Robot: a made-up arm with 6 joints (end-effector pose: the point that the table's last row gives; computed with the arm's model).
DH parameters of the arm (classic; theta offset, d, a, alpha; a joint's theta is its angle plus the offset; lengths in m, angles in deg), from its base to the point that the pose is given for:
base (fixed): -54.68 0 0.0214 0
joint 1: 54.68 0.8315 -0.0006 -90
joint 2: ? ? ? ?
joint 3: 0.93 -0.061 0.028 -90
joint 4: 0 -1.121 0.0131 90
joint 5: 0 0.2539 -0.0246 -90
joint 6: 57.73 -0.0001 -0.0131 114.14
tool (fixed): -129.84 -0.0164 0 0
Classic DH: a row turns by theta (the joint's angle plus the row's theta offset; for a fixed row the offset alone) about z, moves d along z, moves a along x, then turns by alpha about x.
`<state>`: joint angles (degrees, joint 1 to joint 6).
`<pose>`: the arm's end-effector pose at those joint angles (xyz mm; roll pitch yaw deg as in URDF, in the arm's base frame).
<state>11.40 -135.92 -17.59 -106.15 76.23 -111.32</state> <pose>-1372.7 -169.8 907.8 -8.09 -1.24 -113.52</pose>
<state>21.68 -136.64 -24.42 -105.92 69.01 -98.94</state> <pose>-1203.7 -364.2 929.6 -15.62 -16.76 -110.02</pose>
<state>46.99 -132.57 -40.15 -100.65 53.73 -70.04</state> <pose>-704.5 -614.5 1024.8 -34.48 -57.98 -96.95</pose>
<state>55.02 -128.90 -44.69 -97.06 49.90 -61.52</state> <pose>-542.9 -626.7 1061.7 -44.85 -72.48 -88.20</pose>
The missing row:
joint 2: -89.07 0 1.4432 180
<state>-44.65 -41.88 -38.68 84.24 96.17 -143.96</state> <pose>163.9 -104.5 2251.7 78.50 37.44 68.45</pose>
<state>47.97 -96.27 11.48 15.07 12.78 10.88</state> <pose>-1074.2 -1519.6 1747.6 99.89 -55.98 -45.50</pose>
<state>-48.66 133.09 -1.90 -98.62 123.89 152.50</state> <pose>129.2 -15.1 -806.9 144.22 -42.68 -63.67</pose>
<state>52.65 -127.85 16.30 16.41 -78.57 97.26</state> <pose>-1116.0 -1819.7 511.9 15.32 -42.55 -55.07</pose>
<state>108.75 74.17 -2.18 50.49 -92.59 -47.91</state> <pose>-517.0 1778.4 205.6 -92.20 -33.96 -43.29</pose>
